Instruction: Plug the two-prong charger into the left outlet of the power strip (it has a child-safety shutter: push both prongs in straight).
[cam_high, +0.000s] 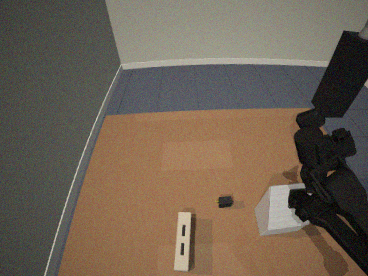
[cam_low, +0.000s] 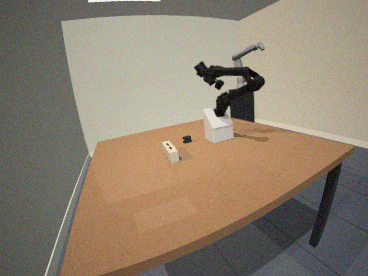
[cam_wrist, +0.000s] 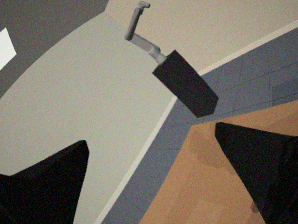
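My gripper tip is 27 cm short of the dark two-prong charger, 5 cm to the right of it and 38 cm above it.
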